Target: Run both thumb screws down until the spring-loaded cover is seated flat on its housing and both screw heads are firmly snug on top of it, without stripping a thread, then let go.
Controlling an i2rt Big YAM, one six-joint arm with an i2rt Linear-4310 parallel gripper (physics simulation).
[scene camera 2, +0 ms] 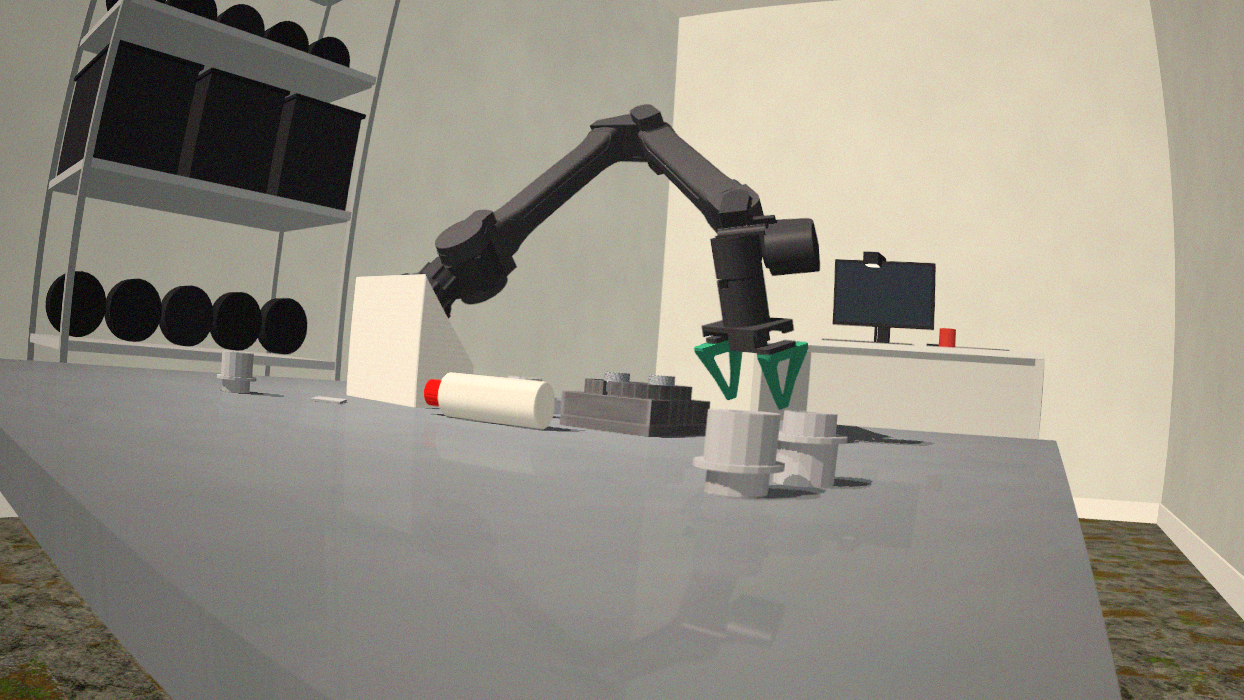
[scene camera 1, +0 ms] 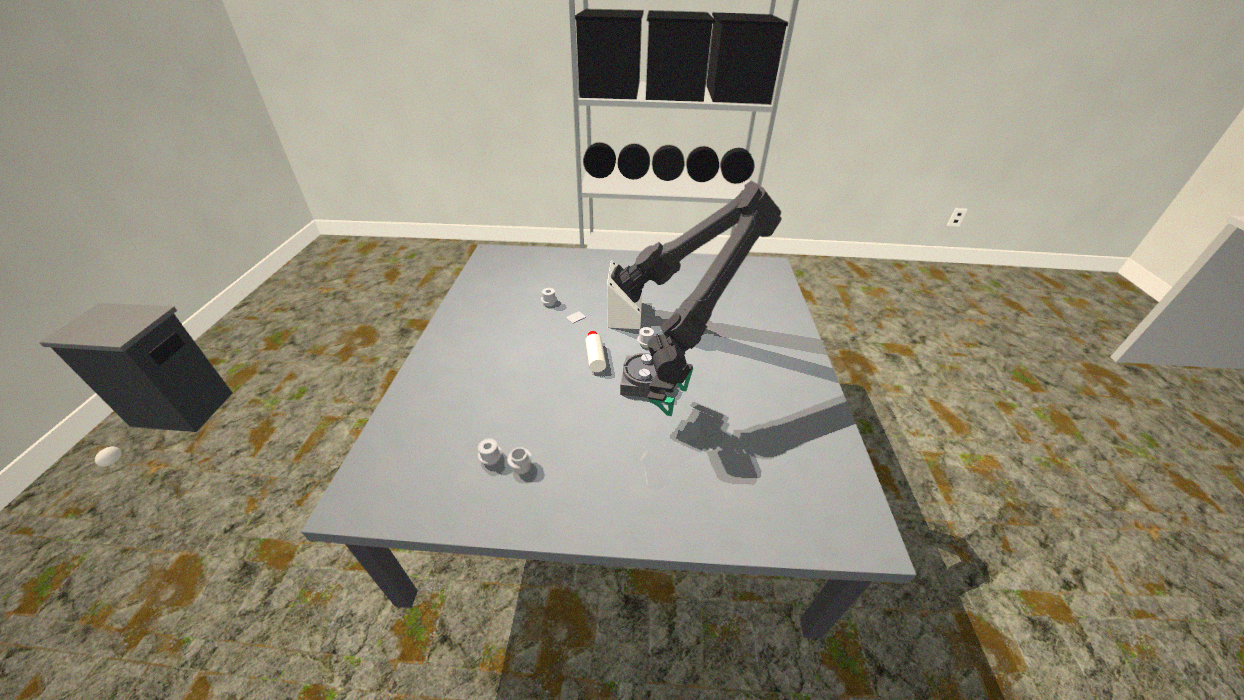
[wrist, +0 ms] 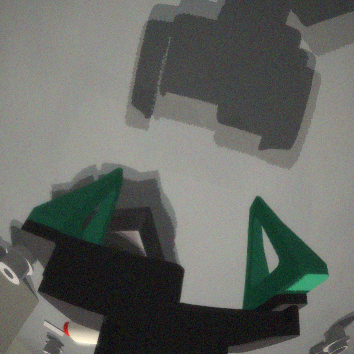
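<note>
The dark housing stands on the table, with the dark cover on top. Two pale screw heads show on the cover, one farther back and one nearer the front in the scene camera 1 view. Any gap under the cover or heads is too small to tell. My gripper is open and empty, pointing down beside the housing, to its right in both scene views. In the wrist view the left finger and gripper body hide most of the housing, screws included.
A white bottle with a red cap lies left of the housing. Two grey flanged cylinders stand near the front left, another behind the housing, another at the back left. A white block stands by the arm's base.
</note>
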